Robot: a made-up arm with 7 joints.
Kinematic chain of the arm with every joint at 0, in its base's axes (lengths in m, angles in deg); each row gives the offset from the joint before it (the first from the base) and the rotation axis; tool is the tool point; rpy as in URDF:
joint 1: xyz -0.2 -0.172 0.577 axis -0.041 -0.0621 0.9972
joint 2: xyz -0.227 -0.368 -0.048 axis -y
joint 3: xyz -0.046 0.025 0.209 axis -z
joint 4: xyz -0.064 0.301 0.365 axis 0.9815 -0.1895 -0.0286
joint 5: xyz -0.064 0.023 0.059 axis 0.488 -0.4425 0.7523
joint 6: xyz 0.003 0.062 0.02 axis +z
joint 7: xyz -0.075 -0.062 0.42 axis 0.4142 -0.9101 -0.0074
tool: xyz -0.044 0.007 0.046 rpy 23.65 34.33 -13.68
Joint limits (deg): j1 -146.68..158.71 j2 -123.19..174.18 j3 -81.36..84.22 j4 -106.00..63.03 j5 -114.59..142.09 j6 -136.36..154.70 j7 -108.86..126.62
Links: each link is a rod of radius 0.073 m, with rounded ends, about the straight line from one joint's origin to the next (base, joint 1, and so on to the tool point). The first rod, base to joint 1, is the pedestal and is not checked.
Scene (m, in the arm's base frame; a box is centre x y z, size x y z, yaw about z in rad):
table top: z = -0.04
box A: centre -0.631 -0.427 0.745 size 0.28 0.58 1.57 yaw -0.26
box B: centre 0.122 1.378 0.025 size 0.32 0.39 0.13 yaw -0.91
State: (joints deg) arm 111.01 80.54 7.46 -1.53 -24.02 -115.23 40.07
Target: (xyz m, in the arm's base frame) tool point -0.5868 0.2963 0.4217
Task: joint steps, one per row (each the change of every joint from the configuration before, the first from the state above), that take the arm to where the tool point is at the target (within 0.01 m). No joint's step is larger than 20 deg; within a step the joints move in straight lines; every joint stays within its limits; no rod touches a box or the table.
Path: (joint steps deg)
1: -2.43 -2.20 9.71 11.60 2.81 -4.23 -16.74
2: -2.42 -2.21 9.72 11.59 2.82 -4.22 -16.75
3: -2.43 -2.20 9.71 11.60 2.81 -4.23 -16.74
4: -2.42 -2.20 9.72 11.59 2.81 -4.22 -16.74
5: -2.43 -2.20 9.71 11.60 2.81 -4.23 -16.74
6: -0.54 -19.80 -0.16 -10.66 2.71 0.00 5.18
7: -0.55 -19.80 -0.17 -10.65 2.70 0.00 5.18
8: -0.54 -19.80 -0.16 -10.66 2.70 0.00 5.18
9: -0.54 -19.80 -0.16 -10.66 2.71 0.00 5.18
10: -0.55 -19.80 -0.17 -10.66 2.70 0.00 5.18
11: 8.49 -6.48 -3.51 -17.60 -14.46 7.61 18.26
12: 8.49 -6.48 -3.52 -17.60 -14.46 7.61 18.27
13: 8.49 -6.48 -3.52 -17.60 -14.46 7.60 18.27

